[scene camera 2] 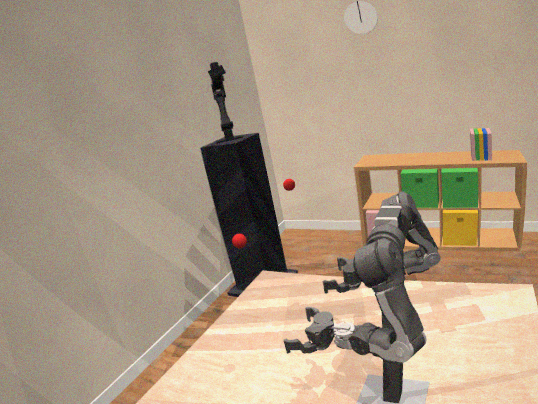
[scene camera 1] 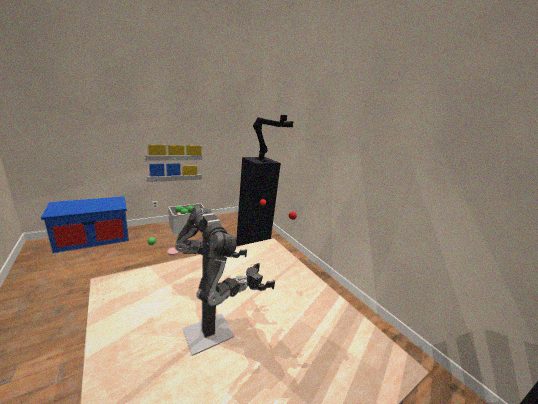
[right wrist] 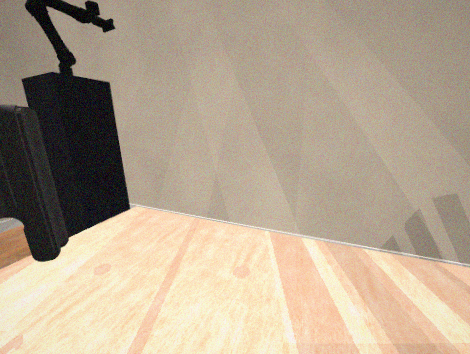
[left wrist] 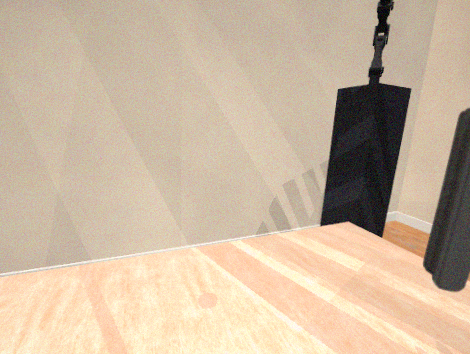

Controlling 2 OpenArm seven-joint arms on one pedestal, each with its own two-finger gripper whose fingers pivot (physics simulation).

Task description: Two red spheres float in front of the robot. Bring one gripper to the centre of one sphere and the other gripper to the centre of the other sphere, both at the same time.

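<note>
One red sphere (scene camera 1: 263,202) (scene camera 2: 239,241) floats on the left arm's side. The other red sphere (scene camera 1: 292,215) (scene camera 2: 289,185) floats on the right arm's side. My left gripper (scene camera 1: 243,253) (scene camera 2: 299,329) is open and empty, lower than the spheres and well apart from them; the robot's body partly hides it in scene camera 1. My right gripper (scene camera 1: 265,275) (scene camera 2: 333,274) is open and empty, also lower than both spheres and apart from them. One dark finger shows at the side of each wrist view. Neither sphere shows in the wrist views.
A tall black pedestal (scene camera 1: 257,200) (scene camera 2: 245,200) (left wrist: 367,150) (right wrist: 85,150) carrying a black arm stands beyond the spheres, near the wall. A pale mat (scene camera 1: 150,310) (scene camera 2: 475,350) lies under the robot. A shelf unit (scene camera 2: 440,159) and a blue cabinet (scene camera 1: 85,206) stand farther off.
</note>
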